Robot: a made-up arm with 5 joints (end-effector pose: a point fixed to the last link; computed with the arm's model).
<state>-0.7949 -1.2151 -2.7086 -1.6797 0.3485</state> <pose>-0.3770 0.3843 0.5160 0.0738 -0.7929 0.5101 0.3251</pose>
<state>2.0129 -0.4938 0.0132 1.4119 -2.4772</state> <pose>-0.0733 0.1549 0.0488 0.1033 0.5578 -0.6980 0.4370</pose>
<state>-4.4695 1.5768 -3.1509 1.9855 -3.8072</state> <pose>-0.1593 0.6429 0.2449 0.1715 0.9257 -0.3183 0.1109</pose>
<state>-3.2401 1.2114 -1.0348 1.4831 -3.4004</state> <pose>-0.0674 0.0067 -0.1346 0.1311 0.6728 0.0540 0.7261</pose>
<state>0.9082 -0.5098 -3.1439 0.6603 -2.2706</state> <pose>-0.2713 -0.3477 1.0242 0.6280 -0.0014 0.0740 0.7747</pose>
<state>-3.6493 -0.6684 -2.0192 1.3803 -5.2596</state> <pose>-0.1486 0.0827 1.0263 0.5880 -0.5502 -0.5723 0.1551</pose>
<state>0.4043 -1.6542 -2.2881 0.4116 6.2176</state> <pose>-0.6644 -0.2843 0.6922 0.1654 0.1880 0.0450 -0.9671</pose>
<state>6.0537 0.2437 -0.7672 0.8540 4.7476</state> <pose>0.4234 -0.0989 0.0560 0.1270 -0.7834 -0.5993 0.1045</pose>
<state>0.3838 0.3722 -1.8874 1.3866 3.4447</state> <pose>0.6109 0.2467 0.4758 0.0605 -0.0403 0.9971 0.0216</pose>
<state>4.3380 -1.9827 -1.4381 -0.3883 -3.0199</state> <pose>0.2106 0.5359 0.7344 0.5786 -0.2814 -0.1677 -0.7469</pose>
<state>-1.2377 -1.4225 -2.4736 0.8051 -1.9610</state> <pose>-0.2124 0.6140 0.8118 0.9993 0.0237 0.0089 -0.0285</pose>
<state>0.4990 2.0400 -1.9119 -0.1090 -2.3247</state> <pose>0.2693 0.1468 -0.3348 0.0076 -0.1583 -0.9873 0.0058</pose>
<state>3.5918 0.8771 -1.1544 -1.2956 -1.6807</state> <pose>-0.4696 -0.2269 0.1879 0.5781 0.6181 -0.3420 -0.4085</pose>
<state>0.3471 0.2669 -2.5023 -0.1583 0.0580</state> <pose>0.3527 0.1276 1.0511 0.1873 -0.3615 -0.0526 -0.9119</pose>
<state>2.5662 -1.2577 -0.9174 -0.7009 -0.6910</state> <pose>-0.0395 0.0256 0.9362 0.7990 0.0076 -0.1322 -0.5865</pose>
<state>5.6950 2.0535 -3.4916 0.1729 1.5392</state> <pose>0.6271 -0.4182 0.3360 0.2707 -0.3917 0.7050 -0.5257</pose>
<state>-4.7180 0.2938 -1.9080 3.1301 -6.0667</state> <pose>0.0021 0.3752 0.5325 0.5345 0.5673 0.4535 -0.4322</pose>
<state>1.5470 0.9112 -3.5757 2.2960 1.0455</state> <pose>0.0105 0.4402 0.7771 0.1763 -0.9523 -0.2439 -0.0497</pose>
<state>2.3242 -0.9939 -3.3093 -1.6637 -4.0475</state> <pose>0.3475 -0.3705 0.4105 0.1195 0.9866 0.0437 0.1026</pose>
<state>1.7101 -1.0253 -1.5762 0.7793 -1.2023</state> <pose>-0.0131 0.0931 1.0441 0.1985 -0.0701 -0.6089 -0.7648</pose>
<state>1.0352 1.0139 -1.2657 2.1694 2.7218</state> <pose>0.1095 0.1846 -0.0082 0.7801 0.3820 -0.4291 0.2479</pose>
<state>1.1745 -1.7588 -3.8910 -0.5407 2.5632</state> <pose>-0.1067 -0.2551 -0.1866 0.0443 0.7676 -0.6392 0.0136</pose>
